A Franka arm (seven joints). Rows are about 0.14 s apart.
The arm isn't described. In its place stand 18 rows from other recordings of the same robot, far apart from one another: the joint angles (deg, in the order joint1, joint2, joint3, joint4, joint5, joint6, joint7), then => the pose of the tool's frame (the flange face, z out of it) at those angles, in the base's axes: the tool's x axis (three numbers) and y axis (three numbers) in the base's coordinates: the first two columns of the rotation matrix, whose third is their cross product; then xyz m.
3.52, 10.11, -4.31, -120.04, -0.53, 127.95, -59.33 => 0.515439 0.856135 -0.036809 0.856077 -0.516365 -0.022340 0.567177 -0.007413 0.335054
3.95, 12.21, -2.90, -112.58, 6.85, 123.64, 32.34 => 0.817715 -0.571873 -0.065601 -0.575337 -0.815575 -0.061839 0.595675 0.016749 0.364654
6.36, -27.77, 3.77, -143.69, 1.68, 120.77, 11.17 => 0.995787 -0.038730 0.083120 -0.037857 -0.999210 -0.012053 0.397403 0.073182 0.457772
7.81, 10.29, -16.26, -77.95, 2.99, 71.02, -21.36 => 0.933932 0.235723 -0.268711 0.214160 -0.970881 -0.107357 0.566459 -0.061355 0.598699
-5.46, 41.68, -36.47, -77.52, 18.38, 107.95, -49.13 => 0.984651 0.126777 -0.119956 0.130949 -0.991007 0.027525 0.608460 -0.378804 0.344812
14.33, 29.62, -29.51, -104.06, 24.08, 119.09, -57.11 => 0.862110 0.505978 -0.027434 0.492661 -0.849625 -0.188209 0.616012 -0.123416 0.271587
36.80, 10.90, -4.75, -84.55, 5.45, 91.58, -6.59 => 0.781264 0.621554 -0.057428 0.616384 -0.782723 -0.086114 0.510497 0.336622 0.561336
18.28, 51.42, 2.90, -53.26, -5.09, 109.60, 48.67 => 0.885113 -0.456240 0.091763 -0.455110 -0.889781 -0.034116 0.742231 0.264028 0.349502
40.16, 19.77, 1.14, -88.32, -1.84, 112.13, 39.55 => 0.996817 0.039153 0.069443 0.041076 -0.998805 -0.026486 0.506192 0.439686 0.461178
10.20, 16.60, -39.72, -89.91, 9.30, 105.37, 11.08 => 0.749042 -0.660471 0.052096 -0.661897 -0.749434 0.015519 0.582292 -0.261547 0.510382
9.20, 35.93, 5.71, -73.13, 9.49, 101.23, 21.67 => 0.965763 -0.156302 -0.207056 -0.188705 -0.970935 -0.147228 0.691457 0.182394 0.378647
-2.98, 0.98, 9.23, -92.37, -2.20, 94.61, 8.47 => 0.998994 -0.035684 0.027159 -0.036546 -0.998822 0.031929 0.563465 0.057107 0.602611
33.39, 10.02, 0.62, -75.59, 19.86, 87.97, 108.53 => 0.257703 -0.905695 -0.336608 -0.952806 -0.296063 0.067144 0.480662 0.368606 0.644793
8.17, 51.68, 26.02, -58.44, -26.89, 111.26, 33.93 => 0.991504 -0.014867 0.129223 -0.019188 -0.999295 0.032256 0.722490 0.297970 0.340536
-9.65, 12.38, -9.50, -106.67, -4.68, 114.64, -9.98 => 0.987822 -0.124191 -0.093730 -0.115633 -0.989040 0.091808 0.570001 -0.198308 0.398221
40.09, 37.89, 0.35, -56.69, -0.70, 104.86, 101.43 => 0.487282 -0.872824 -0.027106 -0.861747 -0.475614 -0.176590 0.575687 0.487275 0.493721
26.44, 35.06, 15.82, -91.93, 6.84, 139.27, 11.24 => 0.920976 0.356977 0.156113 0.388097 -0.875914 -0.286628 0.548640 0.458150 0.306580
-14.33, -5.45, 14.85, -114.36, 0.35, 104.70, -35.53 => 0.807957 0.584696 -0.073053 0.584267 -0.811031 -0.029347 0.522494 0.008576 0.494127
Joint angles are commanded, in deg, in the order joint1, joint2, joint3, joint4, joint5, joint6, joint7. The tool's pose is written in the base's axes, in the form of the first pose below.
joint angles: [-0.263, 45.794, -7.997, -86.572, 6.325, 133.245, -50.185]
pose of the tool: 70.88 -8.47 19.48; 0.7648 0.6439 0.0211; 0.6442 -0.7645 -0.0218; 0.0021 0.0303 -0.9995
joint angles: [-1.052, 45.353, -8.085, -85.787, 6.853, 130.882, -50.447]
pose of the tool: 70.84 -9.43 20.25; 0.7747 0.6323 0.0028; 0.6323 -0.7747 -0.0103; -0.0043 0.0098 -0.9999
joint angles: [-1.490, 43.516, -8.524, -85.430, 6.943, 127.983, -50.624]
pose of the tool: 70.74 -10.31 22.40; 0.7815 0.6239 -0.0085; 0.6239 -0.7815 -0.0057; -0.0102 -0.0008 -0.9999
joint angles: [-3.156, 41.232, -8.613, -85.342, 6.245, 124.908, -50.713]
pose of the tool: 70.25 -12.39 24.84; 0.7946 0.6068 -0.0219; 0.6068 -0.7948 -0.0059; -0.0210 -0.0086 -0.9997
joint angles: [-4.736, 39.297, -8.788, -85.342, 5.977, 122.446, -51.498]
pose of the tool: 69.64 -14.42 26.88; 0.8028 0.5955 -0.0311; 0.5957 -0.8032 -0.0027; -0.0266 -0.0163 -0.9995
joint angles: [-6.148, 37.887, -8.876, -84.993, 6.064, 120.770, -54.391]
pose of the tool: 69.23 -16.15 28.65; 0.7882 0.6148 -0.0286; 0.6151 -0.7885 0.0026; -0.0209 -0.0196 -0.9996
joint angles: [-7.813, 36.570, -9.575, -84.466, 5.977, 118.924, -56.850]
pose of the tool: 68.52 -18.78 30.48; 0.7848 0.6191 -0.0289; 0.6194 -0.7851 -0.0002; -0.0228 -0.0177 -0.9996
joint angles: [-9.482, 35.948, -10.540, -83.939, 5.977, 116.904, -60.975]
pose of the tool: 67.53 -21.60 31.46; 0.7656 0.6418 -0.0440; 0.6424 -0.7663 -0.0009; -0.0343 -0.0276 -0.9990
